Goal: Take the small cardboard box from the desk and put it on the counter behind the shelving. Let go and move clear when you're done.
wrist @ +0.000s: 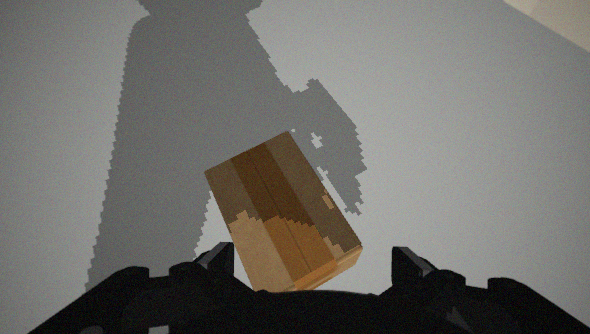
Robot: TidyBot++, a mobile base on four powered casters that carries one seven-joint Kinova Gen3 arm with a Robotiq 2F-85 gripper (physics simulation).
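Places are measured from the arm's base along level axes (x back, y down, z right), in centimetres.
Pixels of known places: gripper, fingertip midpoint: [311,262].
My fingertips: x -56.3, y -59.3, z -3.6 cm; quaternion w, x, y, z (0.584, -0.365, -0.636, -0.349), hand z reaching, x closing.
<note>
Behind a point stands the place of what it marks.
The small cardboard box [282,210] @[x -58.8, y -60.3, z -5.3 cm] lies on the pale grey desk top [450,150] @[x -66.2, y -55.3, z 6.6 cm] in the wrist view, turned at an angle, with a darker brown tape strip along its top. Its near end is partly hidden behind the gripper's body. My gripper [311,262] @[x -56.3, y -59.4, z -3.6 cm] is open, with one fingertip to the left and one to the right of the box's near end in the view. The fingers look apart from the box, which appears below them. How far below cannot be told exactly.
A shadow of the arm and gripper falls across the desk and over part of the box. A cream-coloured surface [560,17] @[x -184.6, y 15.7, z 99.4 cm] shows at the top right corner, beyond a slanting edge.
</note>
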